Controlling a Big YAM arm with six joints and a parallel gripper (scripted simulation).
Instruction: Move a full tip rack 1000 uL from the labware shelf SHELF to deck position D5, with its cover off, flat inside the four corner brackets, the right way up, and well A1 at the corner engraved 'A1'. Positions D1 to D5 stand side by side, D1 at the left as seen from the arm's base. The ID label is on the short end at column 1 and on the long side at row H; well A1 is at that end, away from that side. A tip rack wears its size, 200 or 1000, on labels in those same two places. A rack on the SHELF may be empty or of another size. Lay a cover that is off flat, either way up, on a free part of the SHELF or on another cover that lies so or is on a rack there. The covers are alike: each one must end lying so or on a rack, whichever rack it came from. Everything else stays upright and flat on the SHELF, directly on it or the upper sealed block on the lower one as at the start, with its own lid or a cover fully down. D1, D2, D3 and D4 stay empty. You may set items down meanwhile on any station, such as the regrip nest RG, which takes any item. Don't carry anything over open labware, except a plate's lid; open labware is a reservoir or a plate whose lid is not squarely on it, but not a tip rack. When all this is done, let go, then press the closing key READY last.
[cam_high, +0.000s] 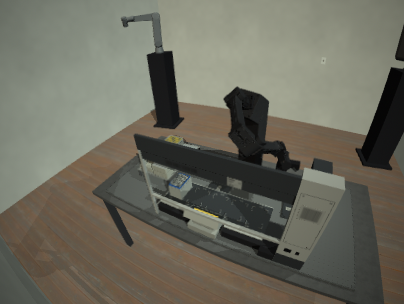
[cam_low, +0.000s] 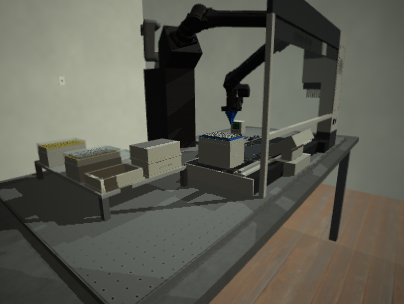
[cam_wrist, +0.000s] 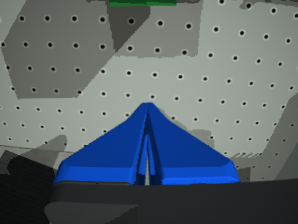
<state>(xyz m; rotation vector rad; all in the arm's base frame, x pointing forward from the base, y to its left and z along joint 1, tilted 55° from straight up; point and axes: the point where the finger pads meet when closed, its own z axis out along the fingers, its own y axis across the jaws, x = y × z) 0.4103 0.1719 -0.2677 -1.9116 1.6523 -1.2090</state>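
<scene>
Right now my hand is 6 cm to the right of the green-faced box and 3 cm above it. The rest, counted from my hand: dark gantry beam: 45 cm ahead, 40 cm above, 33 cm to the right; then shelf label: 65 cm to the right, 10 cm below, 5 cm behind; then tip rack: 58 cm to the right, 23 cm ahead, 1 cm above.
</scene>
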